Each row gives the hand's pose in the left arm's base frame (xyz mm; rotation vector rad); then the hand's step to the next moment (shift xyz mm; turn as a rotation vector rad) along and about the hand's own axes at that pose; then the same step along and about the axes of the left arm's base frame.
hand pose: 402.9 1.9 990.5 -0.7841 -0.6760 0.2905
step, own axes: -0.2 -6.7 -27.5 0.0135 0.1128 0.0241
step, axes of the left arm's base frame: 17.9 -19.9 -9.3 -0.0053 0.0968 -0.0640
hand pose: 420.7 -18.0 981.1 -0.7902 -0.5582 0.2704
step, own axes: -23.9 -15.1 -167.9 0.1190 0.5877 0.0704
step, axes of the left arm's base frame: 75.9 -120.4 -93.5 0.0436 0.4924 -0.3466
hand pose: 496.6 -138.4 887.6 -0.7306 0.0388 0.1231
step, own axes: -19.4 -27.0 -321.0 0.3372 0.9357 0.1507
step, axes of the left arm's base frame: -13.4 -236.2 -219.5 0.2158 0.8243 -0.5347
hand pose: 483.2 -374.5 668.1 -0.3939 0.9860 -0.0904
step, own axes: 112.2 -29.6 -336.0 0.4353 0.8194 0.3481
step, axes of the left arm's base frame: -212.3 -150.6 -242.1 0.4451 0.7479 -0.4739
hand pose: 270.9 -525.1 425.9 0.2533 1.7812 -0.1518
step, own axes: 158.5 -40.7 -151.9 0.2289 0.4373 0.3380
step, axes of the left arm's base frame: -186.8 11.0 -121.8 0.3821 0.3625 -0.2837
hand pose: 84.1 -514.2 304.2 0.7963 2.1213 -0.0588
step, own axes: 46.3 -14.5 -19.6 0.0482 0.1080 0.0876
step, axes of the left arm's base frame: -42.2 18.6 -24.7 0.1009 0.0839 -0.0666
